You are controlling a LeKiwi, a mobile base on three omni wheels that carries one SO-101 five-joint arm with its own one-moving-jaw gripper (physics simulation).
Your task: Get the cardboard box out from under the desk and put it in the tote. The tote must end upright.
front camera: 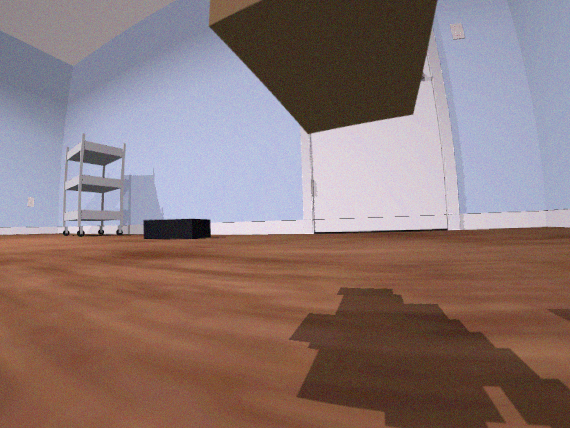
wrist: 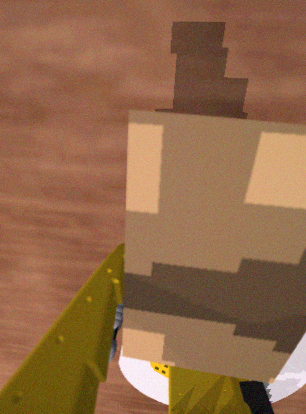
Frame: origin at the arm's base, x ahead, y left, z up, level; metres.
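Where they show: end effector, tool point: [front camera: 268,27] [wrist: 132,255].
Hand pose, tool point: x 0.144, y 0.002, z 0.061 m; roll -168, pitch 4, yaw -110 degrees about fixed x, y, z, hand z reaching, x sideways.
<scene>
Things, the pixels of their top centre, and the offset from my tool point. Level surfaces: height alone.
- cardboard box, middle of its top: [wrist: 228,294] 0.010 m back, 0.029 m right, 0.016 m up
- tote, middle of its top: [front camera: 177,219] 1.178 m ahead, 0.554 m left, 0.051 m down
- wooden floor, its level: 0.151 m down
The cardboard box [front camera: 345,55] [wrist: 210,230] is held up off the floor. Its dark underside fills the top centre of the front view, and its tan face fills the right of the wrist view. My gripper [wrist: 150,310] is shut on the box, with one yellow jaw along its left side. The other jaw is partly hidden behind the box, its tip out of sight. The tote [front camera: 176,229], a low black box shape, stands upright on the floor far off, left of centre in the front view. Its inside is not visible. The desk does not show.
A white three-shelf cart [front camera: 102,216] stands by the wall left of the tote. A white door [front camera: 380,175] is at the back, right of centre. Shadows lie on the wooden floor [front camera: 150,310] [wrist: 60,150] ahead.
</scene>
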